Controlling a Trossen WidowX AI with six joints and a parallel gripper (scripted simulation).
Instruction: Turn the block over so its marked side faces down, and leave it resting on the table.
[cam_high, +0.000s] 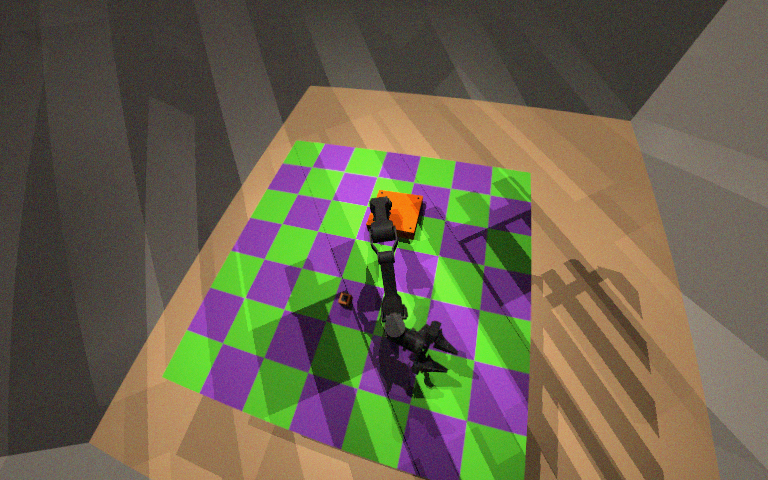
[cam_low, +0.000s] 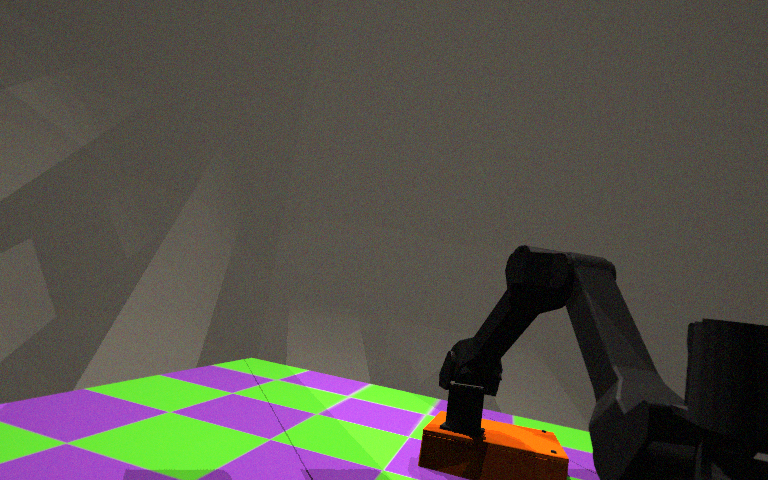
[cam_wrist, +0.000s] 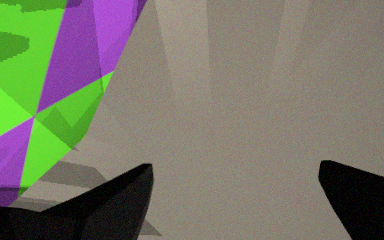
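My gripper tip is now 11 cm past the block, 42 cm to the left of it and 14 cm above it.
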